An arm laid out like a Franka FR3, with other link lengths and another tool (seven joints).
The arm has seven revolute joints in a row. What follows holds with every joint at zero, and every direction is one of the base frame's.
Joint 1 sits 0.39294 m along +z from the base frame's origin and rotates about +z.
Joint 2 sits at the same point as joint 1 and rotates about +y.
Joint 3 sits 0.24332 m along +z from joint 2 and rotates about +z.
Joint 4 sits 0.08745 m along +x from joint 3 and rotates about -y.
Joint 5 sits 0.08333 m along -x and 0.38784 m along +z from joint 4 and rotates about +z.
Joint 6 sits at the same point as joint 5 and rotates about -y.
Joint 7 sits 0.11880 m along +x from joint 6 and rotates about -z.
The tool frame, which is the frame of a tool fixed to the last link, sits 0.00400 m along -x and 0.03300 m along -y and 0.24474 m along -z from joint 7; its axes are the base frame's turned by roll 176.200, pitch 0.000 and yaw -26.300 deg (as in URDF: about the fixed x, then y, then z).
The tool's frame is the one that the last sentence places.
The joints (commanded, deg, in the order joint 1, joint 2, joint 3, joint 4, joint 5, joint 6, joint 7), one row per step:
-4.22 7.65 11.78 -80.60 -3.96 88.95 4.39
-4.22 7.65 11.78 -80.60 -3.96 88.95 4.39
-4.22 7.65 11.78 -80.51 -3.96 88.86 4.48
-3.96 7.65 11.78 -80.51 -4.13 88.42 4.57
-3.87 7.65 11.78 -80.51 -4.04 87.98 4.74
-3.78 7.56 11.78 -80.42 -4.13 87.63 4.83
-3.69 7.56 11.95 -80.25 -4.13 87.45 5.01
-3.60 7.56 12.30 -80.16 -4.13 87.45 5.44
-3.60 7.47 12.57 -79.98 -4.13 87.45 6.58
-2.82 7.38 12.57 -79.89 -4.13 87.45 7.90
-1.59 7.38 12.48 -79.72 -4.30 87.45 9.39
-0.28 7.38 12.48 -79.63 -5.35 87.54 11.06
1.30 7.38 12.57 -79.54 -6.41 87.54 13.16
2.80 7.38 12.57 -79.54 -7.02 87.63 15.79
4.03 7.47 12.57 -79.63 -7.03 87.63 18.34
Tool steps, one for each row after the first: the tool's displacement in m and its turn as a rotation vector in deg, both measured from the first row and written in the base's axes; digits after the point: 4 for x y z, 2 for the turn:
0.0000 0.0000 0.0000 0.00 0.00 0.00
-0.0002 0.0000 0.0006 0.00 0.00 -0.10
-0.0021 0.0018 -0.0002 -0.22 0.41 0.05
-0.0042 0.0028 -0.0011 -0.19 0.85 -0.05
-0.0056 0.0032 0.0000 -0.32 1.00 -0.07
-0.0062 0.0059 0.0012 -0.30 1.00 0.00
-0.0065 0.0105 0.0020 -0.24 0.89 0.00
-0.0071 0.0134 0.0046 -0.16 0.57 -0.87
-0.0084 0.0218 0.0063 -0.14 0.34 -1.41
-0.0099 0.0334 0.0079 -0.26 0.07 -1.78
-0.0109 0.0431 0.0096 -1.21 -0.41 -2.19
-0.0133 0.0565 0.0113 -2.14 -0.89 -2.68
-0.0162 0.0702 0.0120 -2.61 -1.34 -3.83
-0.0200 0.0833 0.0102 -2.56 -1.36 -5.14

